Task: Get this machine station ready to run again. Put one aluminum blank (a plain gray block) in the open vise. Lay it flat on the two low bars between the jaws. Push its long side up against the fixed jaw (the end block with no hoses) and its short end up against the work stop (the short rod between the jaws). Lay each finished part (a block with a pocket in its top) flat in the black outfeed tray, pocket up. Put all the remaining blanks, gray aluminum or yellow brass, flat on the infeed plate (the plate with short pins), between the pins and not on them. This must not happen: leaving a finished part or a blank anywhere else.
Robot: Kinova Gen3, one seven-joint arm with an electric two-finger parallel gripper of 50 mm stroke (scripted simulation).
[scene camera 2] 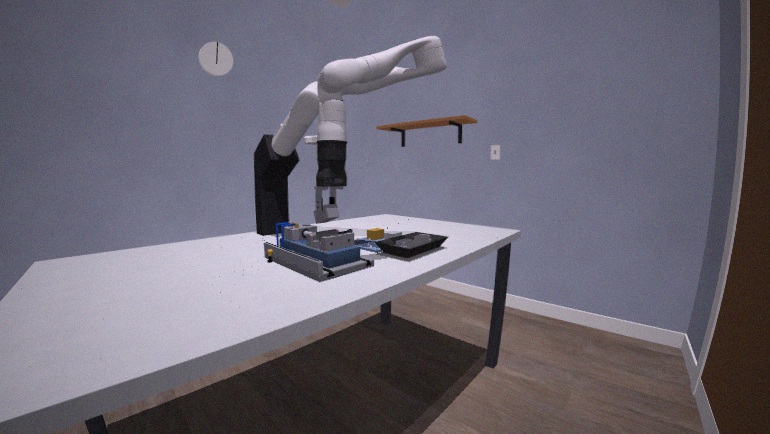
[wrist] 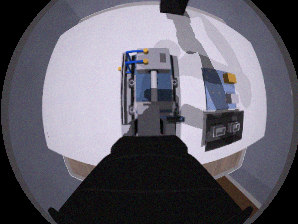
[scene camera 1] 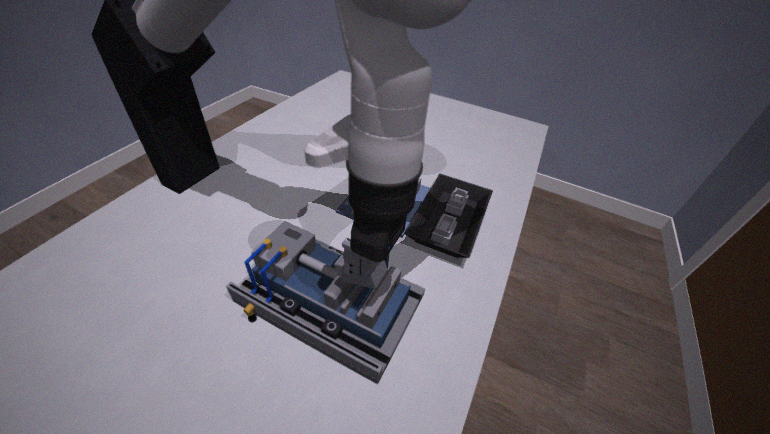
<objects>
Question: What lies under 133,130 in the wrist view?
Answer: The gripper.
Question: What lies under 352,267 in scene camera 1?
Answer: The gripper.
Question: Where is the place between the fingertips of the gripper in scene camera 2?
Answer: At 326,210
</objects>
